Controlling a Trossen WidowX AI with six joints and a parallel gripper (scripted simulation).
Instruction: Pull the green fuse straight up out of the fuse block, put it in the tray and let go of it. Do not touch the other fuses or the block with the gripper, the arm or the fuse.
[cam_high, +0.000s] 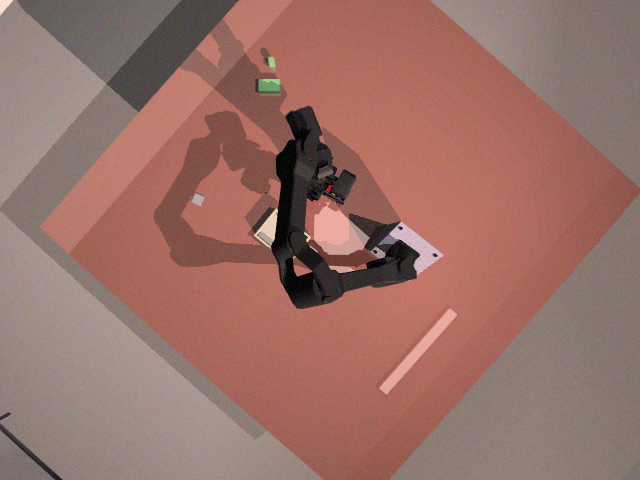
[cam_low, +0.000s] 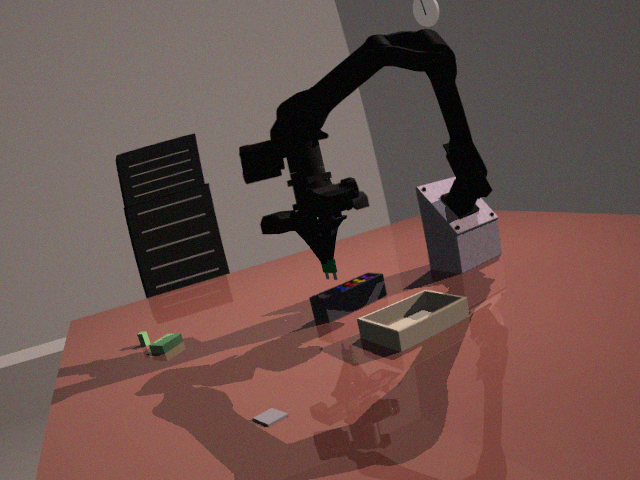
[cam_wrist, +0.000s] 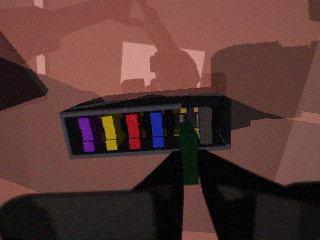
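My gripper tip is now 19 cm to the right of the beige tray, 9 cm above it and 1 cm past it. The rest, counted from my gripper tip: white fuse: 7 cm below, 2 cm ahead; blue fuse: 7 cm below, 2 cm behind; green fuse: 1 cm below.
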